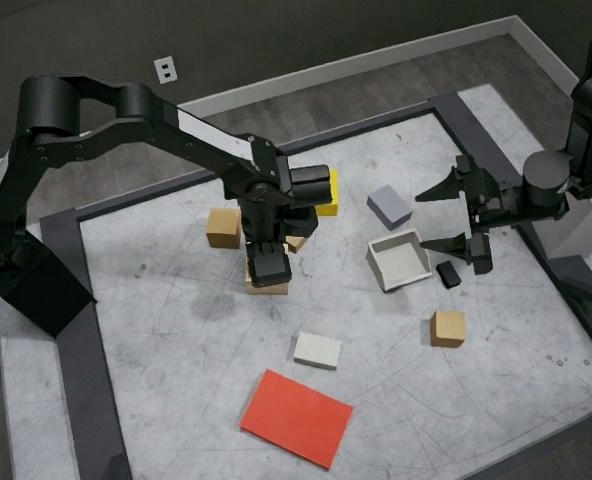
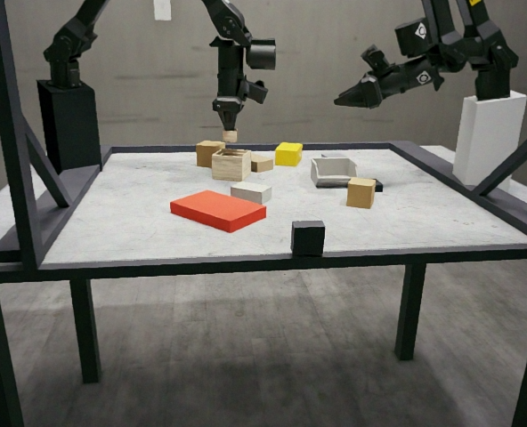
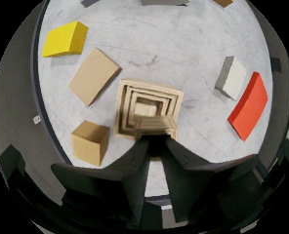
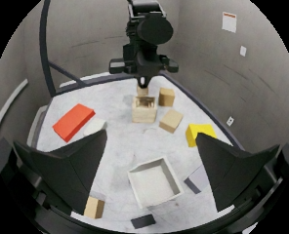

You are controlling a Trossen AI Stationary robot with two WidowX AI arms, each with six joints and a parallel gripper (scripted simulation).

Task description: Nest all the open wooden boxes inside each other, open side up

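Now: left hand 100 mm short of the tan block, 50 mm to the left of it and 120 mm above it. Also, from my left hand: red slab 260 mm behind, 20 mm to the right, 130 mm below; white block 160 mm behind, 70 mm to the right, 120 mm below; white tray 10 mm behind, 250 mm to the right, 110 mm below.
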